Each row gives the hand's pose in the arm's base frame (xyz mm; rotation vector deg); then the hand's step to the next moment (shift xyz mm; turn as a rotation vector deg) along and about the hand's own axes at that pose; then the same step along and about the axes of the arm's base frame.
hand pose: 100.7 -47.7 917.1 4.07 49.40 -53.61
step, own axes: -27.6 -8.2 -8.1 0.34 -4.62 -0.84
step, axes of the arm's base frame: -19.1 16.9 15.6 -3.79 -2.74 0.58
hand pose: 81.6 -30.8 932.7 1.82 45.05 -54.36
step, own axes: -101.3 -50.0 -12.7 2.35 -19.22 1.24
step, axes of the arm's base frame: -78.0 46.7 68.2 -12.66 -13.72 5.30
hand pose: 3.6 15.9 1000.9 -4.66 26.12 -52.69
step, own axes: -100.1 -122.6 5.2 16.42 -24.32 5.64
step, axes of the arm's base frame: -141.5 2.9 71.1 -7.36 -28.39 5.73
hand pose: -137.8 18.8 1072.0 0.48 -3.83 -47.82
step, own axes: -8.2 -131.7 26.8 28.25 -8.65 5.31
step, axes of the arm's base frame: -104.7 -81.9 21.8 12.18 -26.63 6.59
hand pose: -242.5 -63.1 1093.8 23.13 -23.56 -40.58
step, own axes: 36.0 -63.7 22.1 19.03 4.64 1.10
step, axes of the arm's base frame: -20.3 -73.6 -4.2 15.03 -10.19 7.43
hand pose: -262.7 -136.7 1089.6 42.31 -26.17 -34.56
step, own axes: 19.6 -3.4 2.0 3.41 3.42 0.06
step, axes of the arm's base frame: 12.2 -15.7 2.2 3.66 -0.24 3.14
